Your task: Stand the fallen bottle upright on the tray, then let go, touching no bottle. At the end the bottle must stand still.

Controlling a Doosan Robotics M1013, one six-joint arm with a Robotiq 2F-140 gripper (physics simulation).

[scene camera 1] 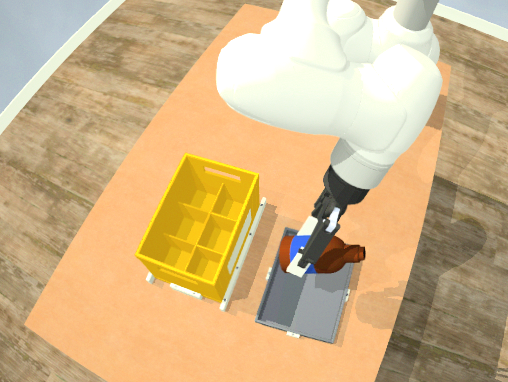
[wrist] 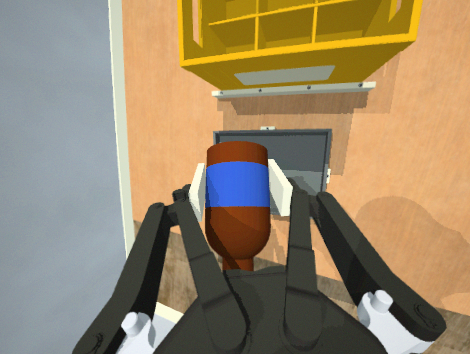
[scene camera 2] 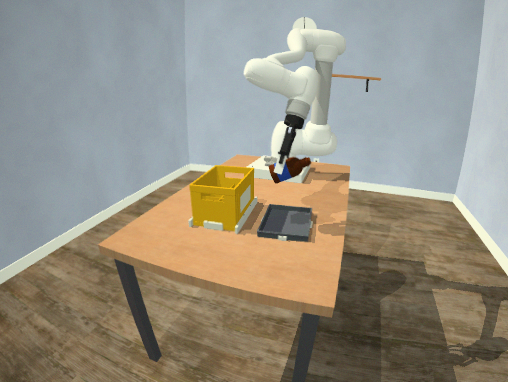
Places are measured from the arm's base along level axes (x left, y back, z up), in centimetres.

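Where they show: gripper, fingertip midpoint: [scene camera 1: 298, 256] [wrist: 236, 172] [scene camera 2: 278, 174].
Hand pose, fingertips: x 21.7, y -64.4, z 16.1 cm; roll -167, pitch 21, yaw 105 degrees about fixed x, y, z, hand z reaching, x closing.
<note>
Each offset is from my fingertips to the top centre of the thing. "pt": to the spot under its first point.
The brown bottle @[dx +4.4, dy +1.9, dz +6.9 cm] [scene camera 1: 332, 261] [scene camera 2: 296, 166] [wrist: 237, 227] with a blue label is held in the air, clear of the tray [scene camera 1: 320, 310] [scene camera 2: 280, 222] [wrist: 302, 152]. It is tilted, with its neck higher than its base in scene view 2. The base points toward the crate side. My gripper [scene camera 1: 301, 248] [scene camera 2: 275, 163] [wrist: 236, 172] is shut on the bottle, with a white pad on each side of the blue label. In scene view 1 the bottle overlaps the tray's back end. The grey tray lies flat on the table. Part of the neck is hidden in the wrist view.
A yellow crate @[dx -23.7, dy -1.0, dz -3.8 cm] [scene camera 1: 254, 200] [scene camera 2: 212, 210] [wrist: 300, 57] with divided compartments stands left of the tray in the scene views. A white strip @[pt dx -13.6, dy +0.1, dz -18.3 cm] [scene camera 1: 243, 254] [scene camera 2: 246, 215] [wrist: 285, 90] runs along its tray side. Small white blocks sit against the tray's edges. The arm's white base is at the table's back.
</note>
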